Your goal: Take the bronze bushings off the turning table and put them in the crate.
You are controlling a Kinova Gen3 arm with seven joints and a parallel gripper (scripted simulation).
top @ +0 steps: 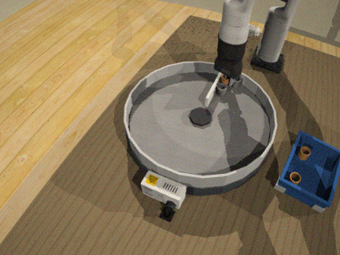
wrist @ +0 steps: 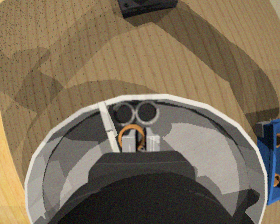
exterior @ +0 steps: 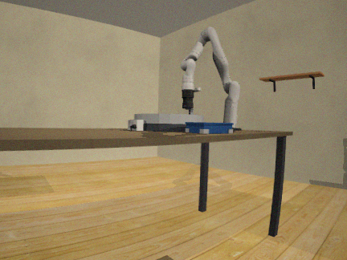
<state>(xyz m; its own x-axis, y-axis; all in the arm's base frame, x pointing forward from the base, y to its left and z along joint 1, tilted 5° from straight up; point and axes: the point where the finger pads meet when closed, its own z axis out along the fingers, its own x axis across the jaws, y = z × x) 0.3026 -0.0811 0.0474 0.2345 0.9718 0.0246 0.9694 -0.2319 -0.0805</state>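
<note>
My hand is 310 mm to the right of the blue crate, 170 mm short of it and 70 mm above it. Round my hand: turning table 150 mm ahead, 40 mm below, 30 mm to the right.
</note>
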